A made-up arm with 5 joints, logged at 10 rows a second.
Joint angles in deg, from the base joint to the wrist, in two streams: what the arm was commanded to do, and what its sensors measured. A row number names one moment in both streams.
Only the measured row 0 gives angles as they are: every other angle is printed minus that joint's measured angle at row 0.
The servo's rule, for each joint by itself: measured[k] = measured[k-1] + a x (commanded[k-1-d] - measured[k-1]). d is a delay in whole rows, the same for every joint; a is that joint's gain. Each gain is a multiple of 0.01, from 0.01 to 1. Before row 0 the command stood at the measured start. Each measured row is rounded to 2 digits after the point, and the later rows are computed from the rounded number. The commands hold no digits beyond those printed.
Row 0, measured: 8.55, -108.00, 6.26, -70.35, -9.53
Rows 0 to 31, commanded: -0.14, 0.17, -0.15, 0.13, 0.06; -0.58, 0.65, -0.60, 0.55, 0.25; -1.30, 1.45, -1.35, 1.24, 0.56; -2.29, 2.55, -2.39, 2.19, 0.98; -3.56, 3.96, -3.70, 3.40, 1.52; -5.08, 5.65, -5.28, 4.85, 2.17; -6.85, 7.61, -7.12, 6.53, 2.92; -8.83, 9.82, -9.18, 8.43, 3.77; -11.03, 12.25, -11.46, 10.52, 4.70; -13.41, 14.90, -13.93, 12.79, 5.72; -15.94, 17.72, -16.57, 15.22, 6.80; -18.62, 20.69, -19.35, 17.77, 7.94; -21.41, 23.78, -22.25, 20.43, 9.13; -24.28, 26.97, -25.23, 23.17, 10.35; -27.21, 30.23, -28.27, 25.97, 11.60; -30.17, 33.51, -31.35, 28.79, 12.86; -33.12, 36.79, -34.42, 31.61, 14.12; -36.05, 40.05, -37.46, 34.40, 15.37; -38.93, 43.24, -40.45, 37.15, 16.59; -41.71, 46.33, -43.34, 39.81, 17.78; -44.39, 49.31, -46.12, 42.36, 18.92; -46.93, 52.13, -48.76, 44.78, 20.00; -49.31, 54.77, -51.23, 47.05, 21.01; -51.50, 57.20, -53.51, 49.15, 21.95; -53.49, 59.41, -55.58, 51.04, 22.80; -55.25, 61.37, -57.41, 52.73, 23.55; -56.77, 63.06, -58.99, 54.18, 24.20; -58.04, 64.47, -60.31, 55.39, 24.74; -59.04, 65.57, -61.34, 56.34, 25.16; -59.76, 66.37, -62.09, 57.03, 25.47; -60.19, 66.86, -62.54, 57.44, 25.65; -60.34, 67.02, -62.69, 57.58, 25.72
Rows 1 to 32, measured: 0.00, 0.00, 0.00, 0.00, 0.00; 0.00, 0.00, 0.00, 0.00, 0.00; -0.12, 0.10, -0.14, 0.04, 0.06; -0.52, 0.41, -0.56, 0.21, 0.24; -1.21, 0.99, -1.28, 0.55, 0.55; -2.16, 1.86, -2.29, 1.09, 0.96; -3.39, 3.04, -3.57, 1.85, 1.50; -4.88, 4.50, -5.13, 2.84, 2.14; -6.61, 6.24, -6.94, 4.06, 2.89; -8.56, 8.24, -8.98, 5.50, 3.73; -10.73, 10.49, -11.24, 7.16, 4.66; -13.09, 12.96, -13.69, 9.02, 5.68; -15.60, 15.63, -16.31, 11.07, 6.76; -18.26, 18.46, -19.08, 13.28, 7.89; -21.03, 21.44, -21.96, 15.64, 9.08; -23.89, 24.54, -24.94, 18.12, 10.30; -26.81, 27.73, -27.97, 20.71, 11.55; -29.77, 30.97, -31.05, 23.38, 12.81; -32.72, 34.23, -34.12, 26.10, 14.07; -35.65, 37.49, -37.16, 28.84, 15.32; -38.54, 40.71, -40.15, 31.58, 16.54; -41.33, 43.86, -43.05, 34.30, 17.73; -44.02, 46.91, -45.84, 36.96, 18.87; -46.58, 49.83, -48.50, 39.54, 19.95; -48.98, 52.60, -50.98, 42.02, 20.97; -51.20, 55.18, -53.28, 44.37, 21.91; -53.22, 57.55, -55.37, 46.57, 22.76; -55.01, 59.69, -57.23, 48.60, 23.52; -56.56, 61.58, -58.83, 50.44, 24.17; -57.86, 63.20, -60.18, 52.07, 24.72; -58.90, 64.53, -61.24, 53.48, 25.14; -59.66, 65.56, -62.01, 54.65, 25.46
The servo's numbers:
d 2
a 0.88 0.56 0.91 0.33 0.96

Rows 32 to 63, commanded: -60.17, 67.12, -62.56, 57.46, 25.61; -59.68, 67.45, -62.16, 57.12, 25.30; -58.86, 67.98, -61.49, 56.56, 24.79; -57.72, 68.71, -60.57, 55.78, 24.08; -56.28, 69.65, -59.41, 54.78, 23.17; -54.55, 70.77, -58.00, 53.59, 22.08; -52.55, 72.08, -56.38, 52.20, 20.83; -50.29, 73.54, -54.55, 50.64, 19.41; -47.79, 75.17, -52.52, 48.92, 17.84; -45.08, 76.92, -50.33, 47.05, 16.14; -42.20, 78.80, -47.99, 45.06, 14.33; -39.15, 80.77, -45.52, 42.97, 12.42; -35.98, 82.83, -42.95, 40.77, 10.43; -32.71, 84.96, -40.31, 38.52, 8.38; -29.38, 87.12, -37.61, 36.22, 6.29; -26.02, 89.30, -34.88, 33.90, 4.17; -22.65, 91.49, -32.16, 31.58, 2.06; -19.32, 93.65, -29.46, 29.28, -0.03; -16.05, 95.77, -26.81, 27.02, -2.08; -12.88, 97.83, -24.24, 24.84, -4.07; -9.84, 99.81, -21.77, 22.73, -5.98; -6.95, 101.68, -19.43, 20.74, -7.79; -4.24, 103.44, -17.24, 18.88, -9.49; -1.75, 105.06, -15.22, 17.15, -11.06; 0.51, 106.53, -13.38, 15.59, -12.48; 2.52, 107.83, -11.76, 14.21, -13.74; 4.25, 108.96, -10.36, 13.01, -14.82; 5.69, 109.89, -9.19, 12.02, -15.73; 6.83, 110.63, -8.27, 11.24, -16.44; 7.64, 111.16, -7.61, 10.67, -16.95; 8.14, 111.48, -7.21, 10.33, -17.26; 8.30, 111.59, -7.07, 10.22, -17.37
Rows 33 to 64, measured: -60.13, 66.29, -62.49, 55.57, 25.64; -60.31, 66.70, -62.67, 56.23, 25.72; -60.19, 66.94, -62.57, 56.64, 25.61; -59.74, 67.23, -62.20, 56.80, 25.31; -58.97, 67.65, -61.55, 56.72, 24.81; -57.87, 68.24, -60.66, 56.41, 24.11; -56.47, 69.03, -59.52, 55.87, 23.21; -54.78, 70.00, -58.14, 55.12, 22.13; -52.82, 71.16, -56.54, 54.16, 20.88; -50.59, 72.49, -54.73, 53.00, 19.47; -48.13, 73.99, -52.72, 51.65, 17.91; -45.45, 75.63, -50.55, 50.13, 16.21; -42.59, 77.41, -48.22, 48.46, 14.41; -39.56, 79.29, -45.76, 46.65, 12.50; -36.41, 81.27, -43.20, 44.71, 10.51; -33.15, 83.34, -40.57, 42.67, 8.47; -29.83, 85.46, -37.88, 40.54, 6.38; -26.48, 87.61, -35.15, 38.35, 4.26; -23.11, 89.78, -32.43, 36.12, 2.15; -19.77, 91.95, -29.73, 33.86, 0.06; -16.50, 94.09, -27.07, 31.60, -1.99; -13.31, 96.18, -24.49, 29.37, -3.99; -10.26, 98.21, -22.01, 27.18, -5.90; -7.35, 100.15, -19.66, 25.05, -7.71; -4.61, 101.99, -17.46, 23.01, -9.42; -2.09, 103.71, -15.42, 21.08, -10.99; 0.20, 105.29, -13.56, 19.27, -12.42; 2.24, 106.71, -11.92, 17.60, -13.69; 4.01, 107.97, -10.50, 16.09, -14.77; 5.49, 109.05, -9.31, 14.75, -15.69; 6.67, 109.93, -8.36, 13.59, -16.41; 7.52, 110.62, -7.68, 12.63, -16.93
